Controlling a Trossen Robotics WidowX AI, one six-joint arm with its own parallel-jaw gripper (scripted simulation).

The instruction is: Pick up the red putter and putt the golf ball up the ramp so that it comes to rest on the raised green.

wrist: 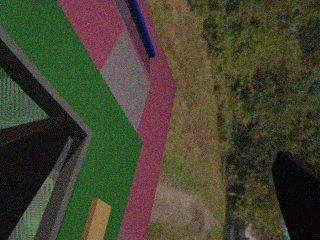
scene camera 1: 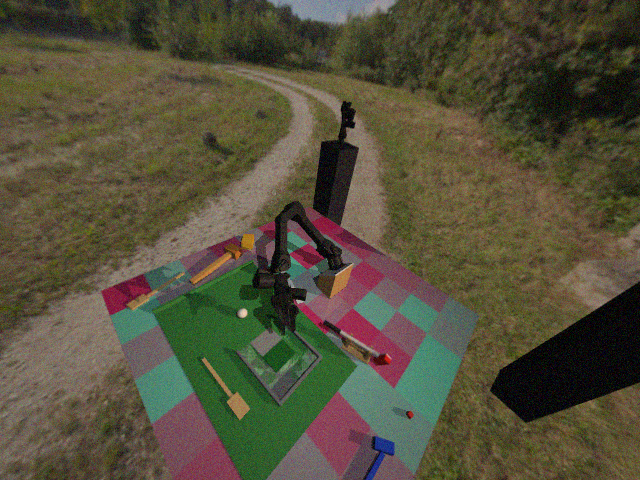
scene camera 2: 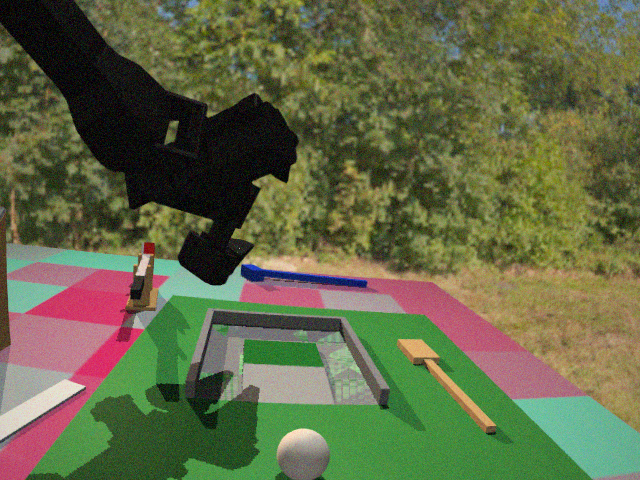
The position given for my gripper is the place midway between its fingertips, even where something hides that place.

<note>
My gripper (scene camera 2: 267,212) is open, with nothing in its grasp. Also in view: a grey-walled ramp frame (scene camera 2: 289,370).
My gripper is seen too in the wrist view (wrist: 172,144) and in scene camera 1 (scene camera 1: 291,328). The grey-walled ramp frame shows as well in scene camera 1 (scene camera 1: 272,348).
</note>
